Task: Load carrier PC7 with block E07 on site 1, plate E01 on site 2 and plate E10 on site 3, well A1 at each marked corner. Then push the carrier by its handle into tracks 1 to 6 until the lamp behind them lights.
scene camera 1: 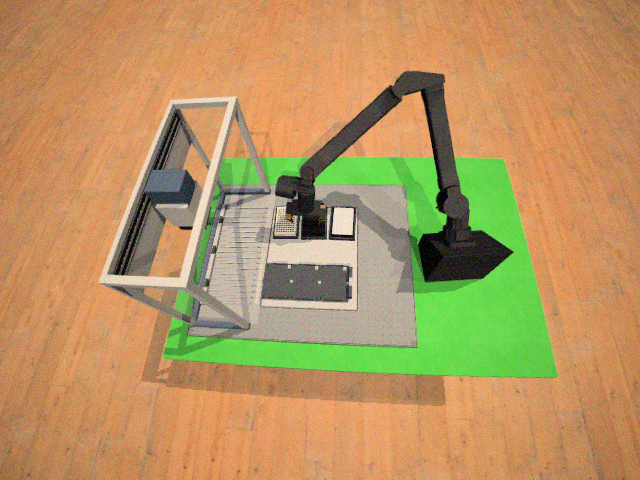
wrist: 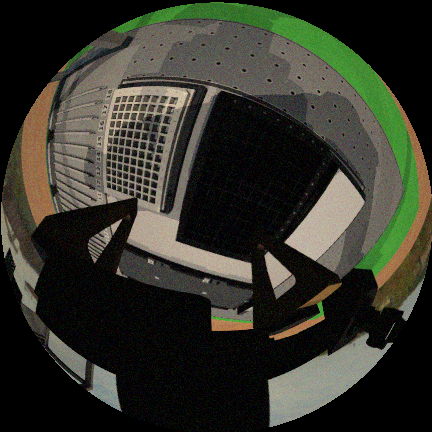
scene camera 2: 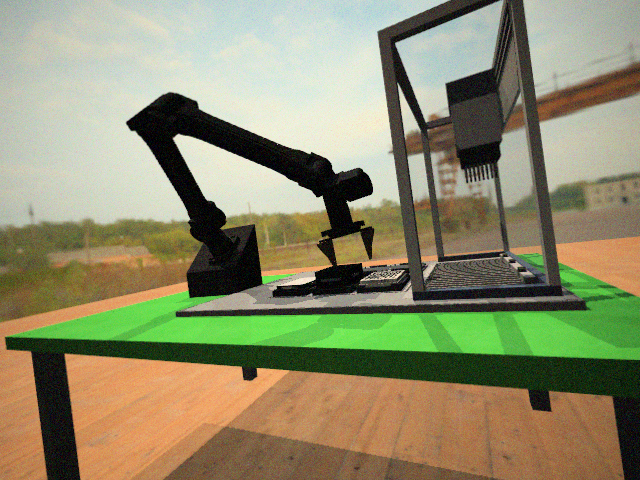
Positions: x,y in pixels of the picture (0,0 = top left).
Labels:
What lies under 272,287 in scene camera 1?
A dark carrier.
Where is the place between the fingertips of my gripper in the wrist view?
196,219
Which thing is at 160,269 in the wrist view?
A dark carrier.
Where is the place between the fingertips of my gripper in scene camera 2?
352,263

